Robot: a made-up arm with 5 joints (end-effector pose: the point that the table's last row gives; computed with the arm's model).
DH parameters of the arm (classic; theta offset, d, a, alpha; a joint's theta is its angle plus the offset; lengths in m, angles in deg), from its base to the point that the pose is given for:
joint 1: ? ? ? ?
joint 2: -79.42 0 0.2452 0
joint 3: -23.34 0 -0.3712 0
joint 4: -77.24 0 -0.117 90
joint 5: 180 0.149 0 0
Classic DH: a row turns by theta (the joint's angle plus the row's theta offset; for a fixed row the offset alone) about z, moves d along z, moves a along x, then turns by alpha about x.
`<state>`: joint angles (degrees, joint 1 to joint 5).
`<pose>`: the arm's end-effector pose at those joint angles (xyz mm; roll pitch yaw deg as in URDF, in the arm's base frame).
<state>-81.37 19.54 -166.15 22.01 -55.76</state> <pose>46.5 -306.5 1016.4 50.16 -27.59 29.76</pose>
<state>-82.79 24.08 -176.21 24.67 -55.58</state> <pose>35.6 -281.1 1019.5 47.11 -26.66 29.83</pose>
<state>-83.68 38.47 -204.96 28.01 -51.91</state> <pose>22.2 -200.0 997.0 34.87 -24.14 36.73</pose>
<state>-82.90 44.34 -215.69 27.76 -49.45</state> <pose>20.8 -167.0 976.5 29.27 -22.70 41.65</pose>
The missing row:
joint 1: 0 0.276 0 -90
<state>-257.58 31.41 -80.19 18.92 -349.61</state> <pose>-143.2 650.4 210.4 -174.09 -29.32 90.48</pose>
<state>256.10 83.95 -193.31 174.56 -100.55</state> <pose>-113.5 -458.8 285.3 -115.17 -9.57 -9.43</pose>
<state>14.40 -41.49 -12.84 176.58 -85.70</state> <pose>26.7 6.8 322.4 -57.68 3.64 106.70</pose>
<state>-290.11 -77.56 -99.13 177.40 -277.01</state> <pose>-59.0 -161.0 587.6 179.30 0.09 -13.10</pose>
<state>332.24 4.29 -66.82 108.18 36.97</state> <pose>351.5 -185.0 230.9 148.40 34.84 -74.88</pose>
